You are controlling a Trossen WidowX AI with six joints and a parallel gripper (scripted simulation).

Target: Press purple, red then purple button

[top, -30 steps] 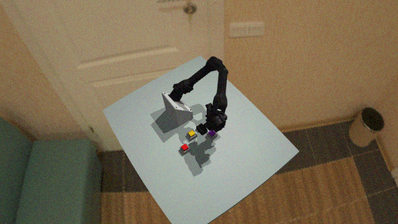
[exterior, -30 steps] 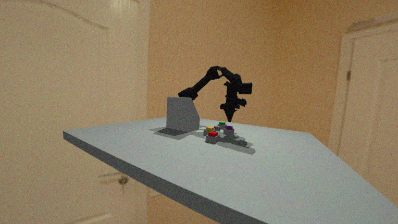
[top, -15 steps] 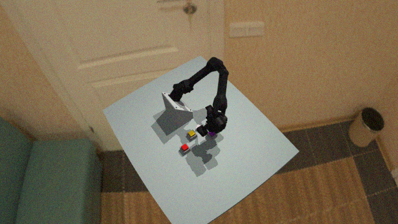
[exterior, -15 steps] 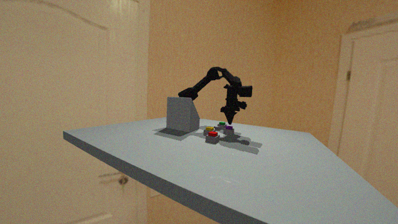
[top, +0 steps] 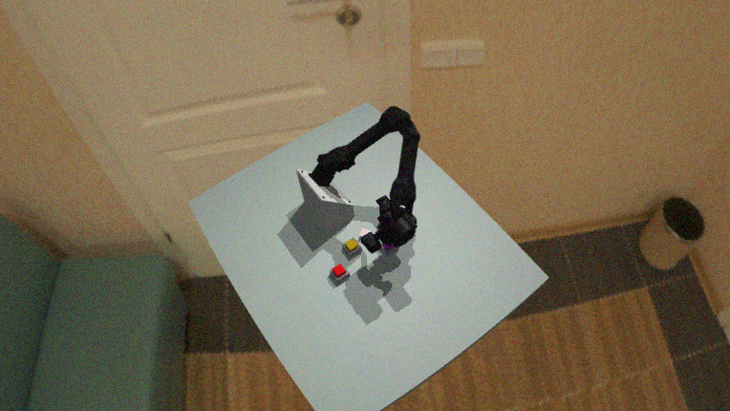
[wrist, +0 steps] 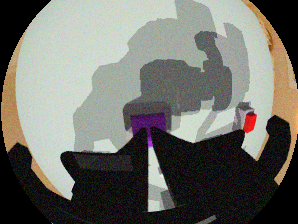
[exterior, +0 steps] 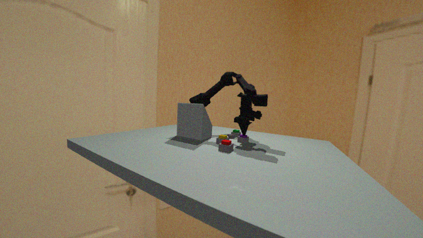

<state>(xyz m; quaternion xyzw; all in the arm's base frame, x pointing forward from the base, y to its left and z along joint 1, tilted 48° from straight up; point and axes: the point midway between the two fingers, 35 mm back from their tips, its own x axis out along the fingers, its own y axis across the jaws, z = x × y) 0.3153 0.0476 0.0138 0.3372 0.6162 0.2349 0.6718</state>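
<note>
Right now the purple button is 10 mm below my gripper tip. From my gripper tip the other things lie so: green button 110 mm to the left, 70 mm behind; then red button 190 mm to the right, 40 mm behind; then yellow button 90 mm to the right, 90 mm behind.
</note>
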